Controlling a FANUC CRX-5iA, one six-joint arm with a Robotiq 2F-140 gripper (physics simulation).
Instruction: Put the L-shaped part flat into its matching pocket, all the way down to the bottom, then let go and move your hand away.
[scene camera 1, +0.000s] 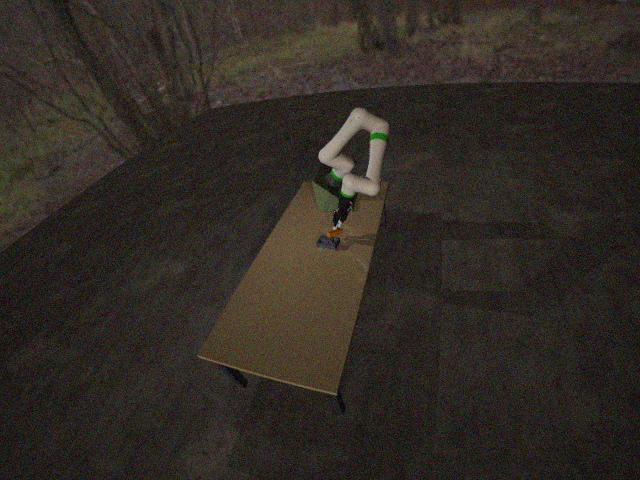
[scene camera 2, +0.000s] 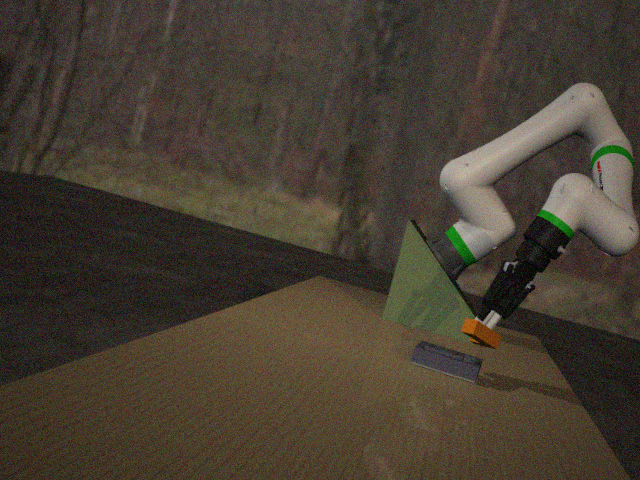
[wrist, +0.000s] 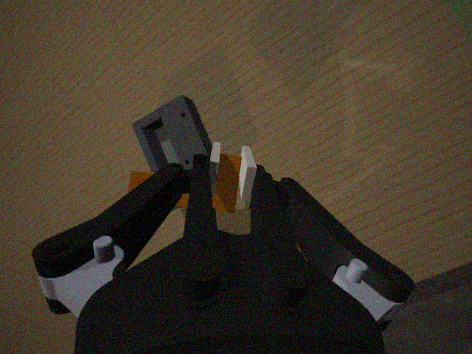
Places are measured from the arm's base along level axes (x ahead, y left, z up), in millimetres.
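Pixels of known places: gripper, fingertip midpoint: (scene camera 1: 336, 229) (wrist: 229, 157); arm's base at its link origin: (scene camera 1: 333, 180) (scene camera 2: 439, 260).
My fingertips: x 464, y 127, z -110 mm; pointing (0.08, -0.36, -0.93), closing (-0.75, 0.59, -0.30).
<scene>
Ahead of a thing's pixels: the offset from my fingertips to its middle. Level surfaces: height alone.
The orange L-shaped part @(dy -3, dx +49, dz +16 mm) (scene camera 1: 334, 233) (scene camera 2: 481, 333) (wrist: 228, 182) is held between the pale fingertips of my gripper (scene camera 1: 337, 227) (scene camera 2: 487, 322) (wrist: 229, 157), which is shut on it. In the wrist view my left finger linkage hides part of it. The dark grey block with the pocket @(dy -46, dx +76, dz -55 mm) (scene camera 1: 327, 242) (scene camera 2: 446, 361) (wrist: 187, 130) lies on the table. The part is above table height and apart from the block, on the robot's side of it in scene camera 2. In the wrist view the pocket opening shows partly; its lower end is hidden behind my finger and the part.
The wooden table @(dz -73 mm) (scene camera 1: 289, 310) (scene camera 2: 232, 387) (wrist: 325, 125) carries the block. A green wedge-shaped stand (scene camera 1: 324, 198) (scene camera 2: 426, 294) under the arm's base rises behind the block. Its corner shows at the wrist view's top right. The table's edge lies at the wrist view's lower right.
</scene>
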